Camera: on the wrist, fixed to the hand. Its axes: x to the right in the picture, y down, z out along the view.
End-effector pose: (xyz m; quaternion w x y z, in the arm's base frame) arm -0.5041 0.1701 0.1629 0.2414 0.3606 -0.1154 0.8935
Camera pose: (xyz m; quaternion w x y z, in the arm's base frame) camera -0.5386 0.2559 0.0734 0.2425 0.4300 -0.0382 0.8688
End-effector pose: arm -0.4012 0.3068 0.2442 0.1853 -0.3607 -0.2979 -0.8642
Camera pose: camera -0.4818 0.2721 0.1501 0.1615 -0.3756 -0.3926 -0.8238
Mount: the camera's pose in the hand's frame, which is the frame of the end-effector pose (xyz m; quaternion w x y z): -0.0113 -0.0529 -0.1168 0.9943 0.0825 -0.0521 -0.0428
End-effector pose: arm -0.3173 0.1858 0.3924 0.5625 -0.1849 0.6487 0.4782
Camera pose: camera -0.3374 0.0606 0.3703 0.6288 -0.1403 0.6472 0.4075
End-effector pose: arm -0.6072 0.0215 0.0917 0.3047 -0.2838 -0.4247 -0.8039
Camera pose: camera -0.6616 -0.0516 0.0008 0.2698 -0.2808 -0.5166 -0.7625
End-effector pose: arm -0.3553 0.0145 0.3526 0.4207 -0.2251 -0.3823 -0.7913
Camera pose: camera -0.3975 -0.0540 0.2521 0.3831 -0.2140 -0.4770 -0.7615
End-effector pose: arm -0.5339 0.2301 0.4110 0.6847 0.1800 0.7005 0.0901
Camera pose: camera -0.6566 0.1913 0.4071 0.7063 0.2102 0.6760 -0.0069
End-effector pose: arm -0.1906 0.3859 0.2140 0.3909 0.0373 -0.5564 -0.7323
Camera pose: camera -0.1537 0.3050 0.1209 0.3253 0.0550 -0.6324 -0.7009
